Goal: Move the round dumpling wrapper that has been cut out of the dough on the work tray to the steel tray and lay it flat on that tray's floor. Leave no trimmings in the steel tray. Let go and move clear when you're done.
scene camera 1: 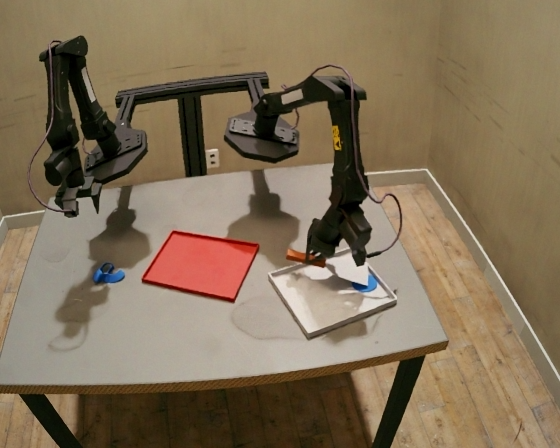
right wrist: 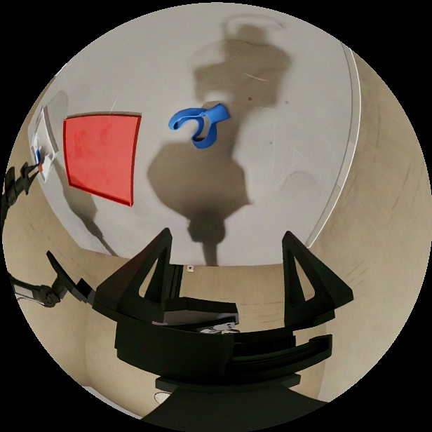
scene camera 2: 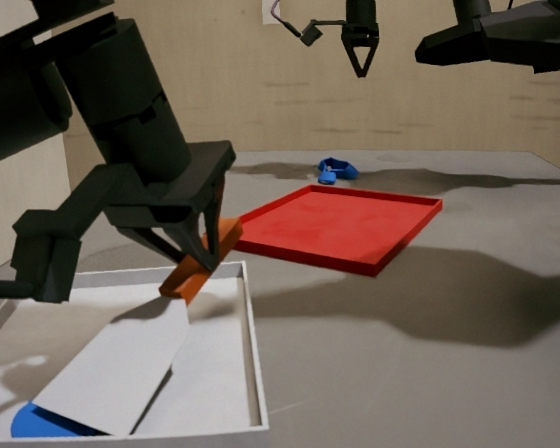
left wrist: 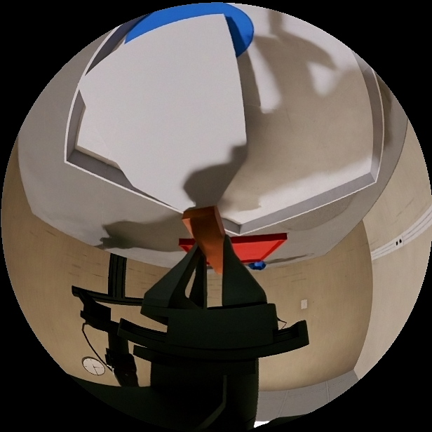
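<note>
The blue round wrapper (scene camera 1: 367,284) (scene camera 2: 30,425) (left wrist: 242,30) lies in the pale steel tray (scene camera 1: 310,335) (scene camera 2: 257,350) near its right side in scene camera 1; its visible part looks flat. A tilted white scraper blade (scene camera 1: 352,270) (scene camera 2: 115,370) (left wrist: 170,110) hides much of it; whether they touch I cannot tell. My left gripper (scene camera 1: 311,259) (scene camera 2: 212,270) (left wrist: 214,240) is shut on the scraper's orange handle (scene camera 1: 295,256) (scene camera 2: 230,232) (left wrist: 204,225), over the tray's back corner. My right gripper (scene camera 1: 85,207) (right wrist: 228,234) is open, empty and high at the left. The red work tray (scene camera 1: 200,265) (scene camera 2: 335,225) (right wrist: 102,155) is bare.
Blue trimmings (scene camera 1: 119,276) (scene camera 2: 327,177) (left wrist: 257,265) (right wrist: 192,112) lie curled on the table, left of the red tray in scene camera 1. No trimmings show in the steel tray. The arms' mounting frame (scene camera 1: 191,135) stands behind the table.
</note>
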